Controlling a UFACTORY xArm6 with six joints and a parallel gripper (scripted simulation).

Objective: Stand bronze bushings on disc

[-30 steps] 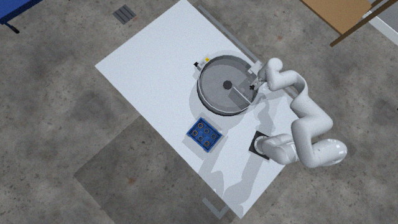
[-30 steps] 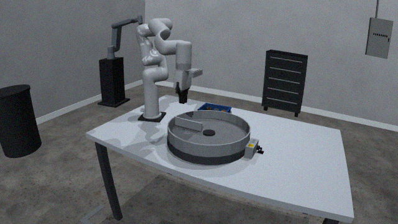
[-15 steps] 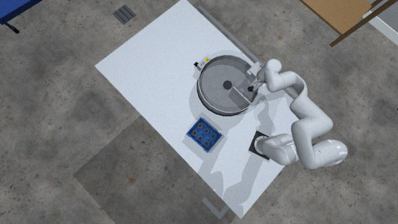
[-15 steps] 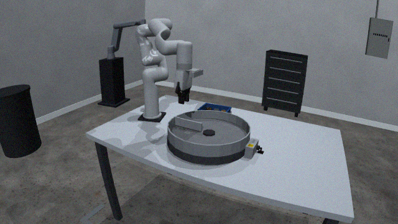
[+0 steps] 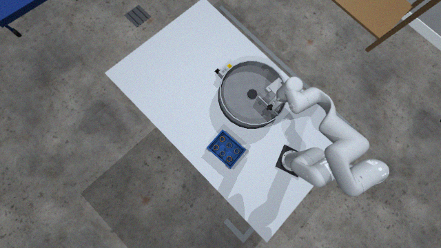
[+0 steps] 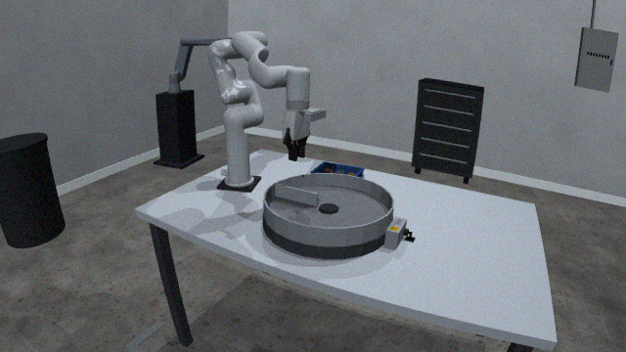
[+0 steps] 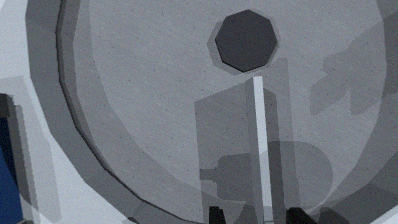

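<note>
My hand is 60 mm short of the blue crate, 330 mm to the right of it and 190 mm above it. The rest, counted from my hand: turntable disc (130 mm ahead, 50 mm to the right, 160 mm below).
</note>
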